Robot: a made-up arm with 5 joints.
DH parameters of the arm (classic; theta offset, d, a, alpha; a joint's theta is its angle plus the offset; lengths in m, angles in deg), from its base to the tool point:
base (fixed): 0 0.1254 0 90
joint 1: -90 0.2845 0.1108 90
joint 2: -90 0.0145 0.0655 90
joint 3: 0 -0.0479 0.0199 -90
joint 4: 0 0.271 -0.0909 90
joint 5: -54.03 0 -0.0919 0
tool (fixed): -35.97 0.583 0 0
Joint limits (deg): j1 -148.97..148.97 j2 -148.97..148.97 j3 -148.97..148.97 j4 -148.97..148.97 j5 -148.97..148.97
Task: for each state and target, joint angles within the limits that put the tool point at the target. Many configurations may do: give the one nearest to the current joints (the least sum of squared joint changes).
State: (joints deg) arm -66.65 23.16 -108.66 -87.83 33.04
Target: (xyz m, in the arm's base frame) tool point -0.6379 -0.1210 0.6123
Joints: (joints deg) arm -90.12 37.51 -98.85 -99.81 29.84
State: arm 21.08 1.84 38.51 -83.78 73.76
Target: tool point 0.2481 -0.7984 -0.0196
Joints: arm 9.54 -2.43 42.74 -74.18 86.00
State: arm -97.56 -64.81 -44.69 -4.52 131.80
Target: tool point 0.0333 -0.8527 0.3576
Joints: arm -118.04 -103.14 -47.60 4.79 97.06
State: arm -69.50 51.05 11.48 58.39 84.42
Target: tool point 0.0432 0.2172 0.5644
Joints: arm -94.31 34.21 28.69 62.02 74.39
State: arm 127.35 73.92 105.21 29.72 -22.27
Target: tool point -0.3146 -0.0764 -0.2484
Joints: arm 120.52 57.26 109.25 37.01 -23.60
